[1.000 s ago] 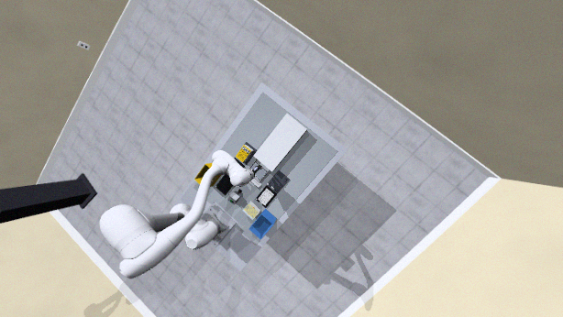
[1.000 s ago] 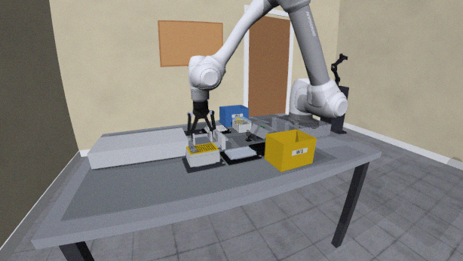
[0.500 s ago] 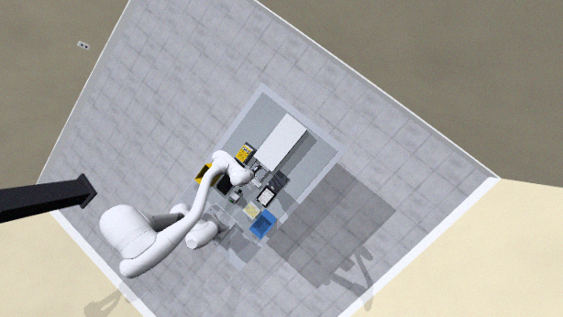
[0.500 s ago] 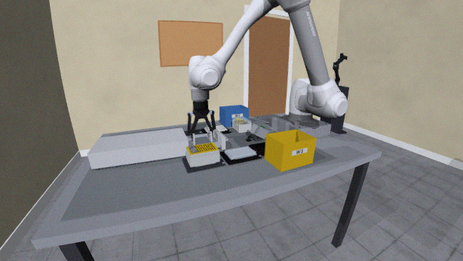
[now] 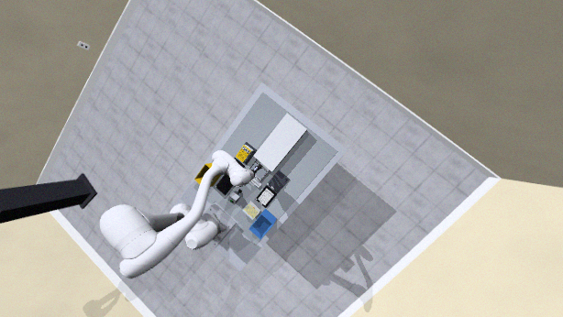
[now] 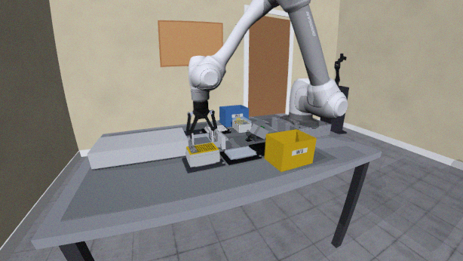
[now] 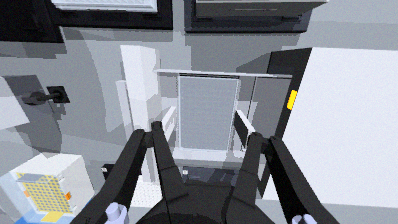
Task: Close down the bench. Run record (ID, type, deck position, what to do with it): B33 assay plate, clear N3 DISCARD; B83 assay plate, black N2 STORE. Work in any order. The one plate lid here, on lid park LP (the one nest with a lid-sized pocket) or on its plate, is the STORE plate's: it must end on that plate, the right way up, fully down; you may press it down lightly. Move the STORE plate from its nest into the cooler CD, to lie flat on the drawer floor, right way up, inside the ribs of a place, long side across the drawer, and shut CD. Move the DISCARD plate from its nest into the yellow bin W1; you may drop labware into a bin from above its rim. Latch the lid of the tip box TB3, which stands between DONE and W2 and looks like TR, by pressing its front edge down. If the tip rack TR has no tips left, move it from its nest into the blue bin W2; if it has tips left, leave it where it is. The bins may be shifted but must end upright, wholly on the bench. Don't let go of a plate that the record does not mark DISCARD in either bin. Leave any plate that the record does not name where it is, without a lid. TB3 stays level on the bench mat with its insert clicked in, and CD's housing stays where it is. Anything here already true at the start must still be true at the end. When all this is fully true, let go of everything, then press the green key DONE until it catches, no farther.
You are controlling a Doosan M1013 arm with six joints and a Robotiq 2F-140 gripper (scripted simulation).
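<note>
Right now the see-through plate lid is 1 cm below my hand. Also, from my hand: cooler CD 16 cm ahead, 3 cm to the left, 1 cm below; then drawer 4 cm ahead, 2 cm below, 1 cm to the left; then black plate 2 cm below.
</note>
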